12 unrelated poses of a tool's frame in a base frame.
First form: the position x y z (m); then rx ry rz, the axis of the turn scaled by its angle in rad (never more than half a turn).
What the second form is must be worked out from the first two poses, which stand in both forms.
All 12 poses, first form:
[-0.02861 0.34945 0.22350 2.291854 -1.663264 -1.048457]
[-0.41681 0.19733 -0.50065 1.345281 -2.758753 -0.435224]
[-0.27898 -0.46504 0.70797 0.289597 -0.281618 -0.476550]
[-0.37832 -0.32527 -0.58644 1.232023 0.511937 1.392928]
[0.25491 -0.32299 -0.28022 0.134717 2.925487 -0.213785]
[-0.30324 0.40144 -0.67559 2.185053 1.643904 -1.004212]
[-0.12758 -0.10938 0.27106 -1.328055 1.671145 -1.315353]
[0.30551 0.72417 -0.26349 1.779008 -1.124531 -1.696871]
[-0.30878 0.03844 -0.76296 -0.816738 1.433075 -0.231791]
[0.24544 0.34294 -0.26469 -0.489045 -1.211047 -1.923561]
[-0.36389 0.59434 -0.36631 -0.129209 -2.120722 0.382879]
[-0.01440 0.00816 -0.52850 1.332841 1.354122 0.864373]
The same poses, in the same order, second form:
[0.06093 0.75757 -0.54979 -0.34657 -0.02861 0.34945 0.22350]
[0.02080 0.43387 -0.88973 -0.14037 -0.41681 0.19733 -0.50065]
[0.95161 0.14246 -0.13853 -0.23442 -0.27898 -0.46504 0.70797]
[0.56992 0.52487 0.21810 0.59342 -0.37832 -0.32527 -0.58644]
[0.10243 0.04564 0.99105 -0.07242 0.25491 -0.32299 -0.28022]
[0.11407 0.74522 0.56066 -0.34249 -0.30324 0.40144 -0.67559]
[0.31185 -0.50326 0.63327 -0.49845 -0.12758 -0.10938 0.27106]
[0.21731 0.64232 -0.40602 -0.61266 0.30551 0.72417 -0.26349]
[0.67278 -0.36277 0.63653 -0.10295 -0.30878 0.03844 -0.76296]
[0.39702 -0.19305 -0.47806 -0.75932 0.24544 0.34294 -0.26469]
[0.47182 -0.05277 -0.86611 0.15637 -0.36389 0.59434 -0.36631]
[0.50302 0.55185 0.56066 0.35789 -0.01440 0.00816 -0.52850]

